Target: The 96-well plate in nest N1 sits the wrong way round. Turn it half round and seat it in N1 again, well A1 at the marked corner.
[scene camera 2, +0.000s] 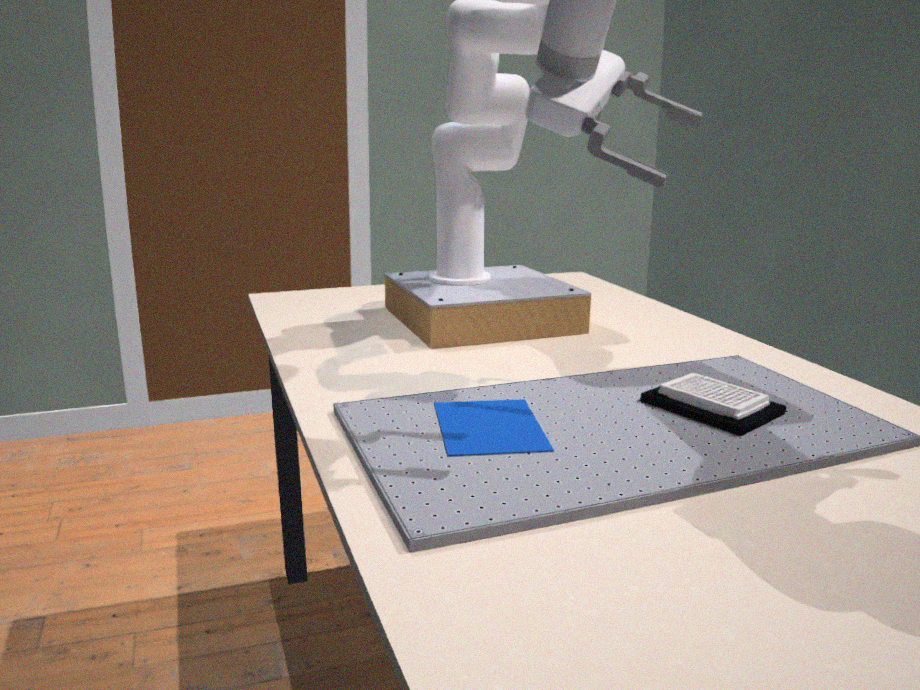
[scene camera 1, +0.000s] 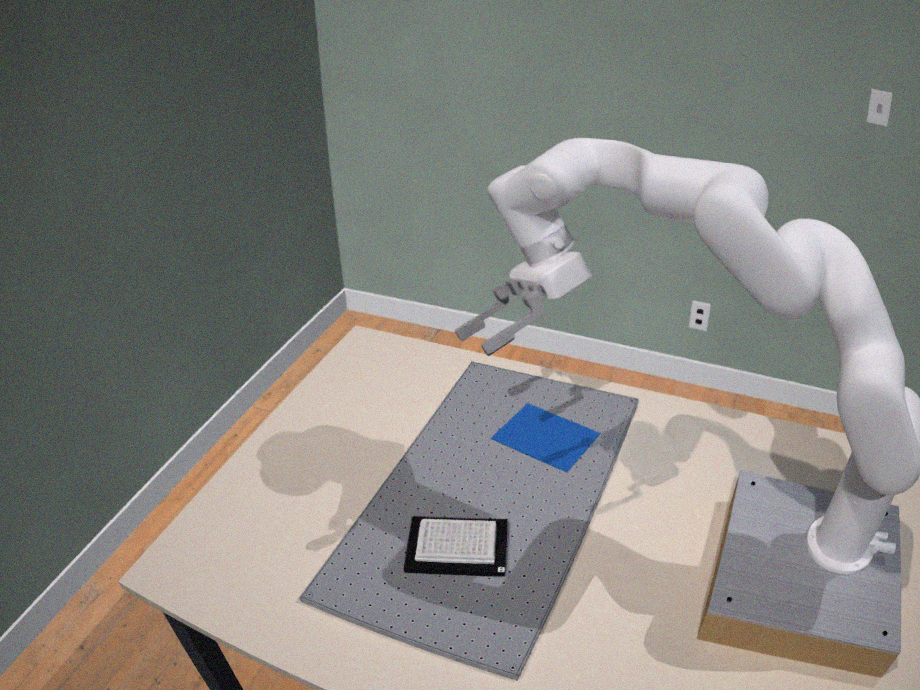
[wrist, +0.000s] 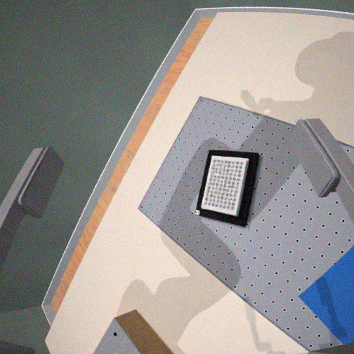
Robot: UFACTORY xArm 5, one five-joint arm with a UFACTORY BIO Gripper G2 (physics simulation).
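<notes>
The white 96-well plate (scene camera 1: 455, 540) (scene camera 2: 713, 395) (wrist: 224, 185) lies flat, wells up, on the black nest N1 (scene camera 1: 453, 570) (scene camera 2: 691, 417) (wrist: 253, 175). A small white label (scene camera 1: 501, 569) (wrist: 197, 212) marks one corner of the nest. The plate's well A1 lettering is too small to read. My gripper (scene camera 1: 475, 341) (scene camera 2: 682, 148) (wrist: 181, 170) is wide open and empty. It is high above the table, tilted, and well away from the plate, touching nothing.
The nest stands on a grey perforated board (scene camera 1: 475, 475) (scene camera 2: 594, 460) (wrist: 280, 240). A flat blue rectangle (scene camera 1: 542, 434) (scene camera 2: 490, 430) (wrist: 342, 280) lies on the same board, apart from the nest. The arm's raised base block (scene camera 1: 780, 534) (scene camera 2: 512, 319) (wrist: 150, 335) stands on the table beside the board.
</notes>
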